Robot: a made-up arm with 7 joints. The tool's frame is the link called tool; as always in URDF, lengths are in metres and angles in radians.
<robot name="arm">
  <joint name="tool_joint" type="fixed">
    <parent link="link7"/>
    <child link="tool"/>
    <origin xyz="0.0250 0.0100 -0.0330" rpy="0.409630 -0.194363 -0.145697"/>
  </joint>
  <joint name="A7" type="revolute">
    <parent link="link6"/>
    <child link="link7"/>
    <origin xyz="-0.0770 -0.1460 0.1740" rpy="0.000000 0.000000 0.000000"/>
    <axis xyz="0 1 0"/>
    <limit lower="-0.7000" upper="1.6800" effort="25" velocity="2.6"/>
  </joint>
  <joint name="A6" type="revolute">
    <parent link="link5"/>
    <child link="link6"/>
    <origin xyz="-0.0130 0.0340 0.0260" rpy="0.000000 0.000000 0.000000"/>
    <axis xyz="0 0 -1"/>
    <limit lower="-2.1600" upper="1.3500" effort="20" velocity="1.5"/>
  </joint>
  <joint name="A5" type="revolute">
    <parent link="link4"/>
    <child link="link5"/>
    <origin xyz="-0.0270 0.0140 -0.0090" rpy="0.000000 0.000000 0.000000"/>
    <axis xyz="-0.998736 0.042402 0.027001"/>
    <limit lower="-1.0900" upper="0.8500" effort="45" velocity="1.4"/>
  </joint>
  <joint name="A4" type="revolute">
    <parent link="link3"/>
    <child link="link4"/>
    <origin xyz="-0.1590 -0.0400 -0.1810" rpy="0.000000 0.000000 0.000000"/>
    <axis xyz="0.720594 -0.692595 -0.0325"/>
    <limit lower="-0.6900" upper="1.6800" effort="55" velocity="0.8"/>
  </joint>
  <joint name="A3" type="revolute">
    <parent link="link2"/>
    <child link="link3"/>
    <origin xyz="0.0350 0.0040 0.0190" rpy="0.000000 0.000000 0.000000"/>
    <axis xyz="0 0 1"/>
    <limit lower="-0.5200" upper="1.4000" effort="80" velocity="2.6"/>
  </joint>
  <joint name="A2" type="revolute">
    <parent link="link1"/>
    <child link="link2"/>
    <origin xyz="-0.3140 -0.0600 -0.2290" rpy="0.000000 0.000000 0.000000"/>
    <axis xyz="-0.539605 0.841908 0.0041"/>
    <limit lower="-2.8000" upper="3.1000" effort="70" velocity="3"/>
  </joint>
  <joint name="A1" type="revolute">
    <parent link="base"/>
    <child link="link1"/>
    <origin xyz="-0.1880 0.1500 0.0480" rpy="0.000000 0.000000 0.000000"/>
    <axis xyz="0 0 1"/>
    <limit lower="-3.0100" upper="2.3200" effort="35" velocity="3"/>
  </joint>
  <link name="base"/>
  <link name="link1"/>
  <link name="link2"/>
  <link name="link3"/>
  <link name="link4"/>
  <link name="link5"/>
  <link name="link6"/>
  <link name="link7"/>
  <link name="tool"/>
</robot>
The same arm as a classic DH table. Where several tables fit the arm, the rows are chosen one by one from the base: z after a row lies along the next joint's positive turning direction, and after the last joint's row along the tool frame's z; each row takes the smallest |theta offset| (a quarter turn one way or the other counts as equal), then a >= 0, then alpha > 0; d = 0 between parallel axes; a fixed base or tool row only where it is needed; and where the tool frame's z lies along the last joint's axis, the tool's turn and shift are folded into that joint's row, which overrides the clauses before.
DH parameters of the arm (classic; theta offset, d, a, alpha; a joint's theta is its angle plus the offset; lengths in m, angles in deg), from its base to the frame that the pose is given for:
base (fixed): -38.59 0 -0.2405 0
A1: 71.24 -0.1815 -0.2967 -89.77
A2: 0 0.1034 0.0316 89.77
A3: 13.48 -0.1648 -0.139 91.86
A4: 89.77 -0.1061 -0.01 -138.58
A5: -88.94 0.0274 -0.0334 91.55
A6: 87.57 -0.1996 0.077 -90
A7: -14.52 -0.1511 -0.0159 -111.61
tool (fixed): 171.19 -0.0411 0 0
Joint limits (deg, base to tool): -172.46..132.93 -160.43..177.62 -29.79..80.21 -39.53..96.26 -62.45..48.7 -123.76..77.35 -40.11..96.26

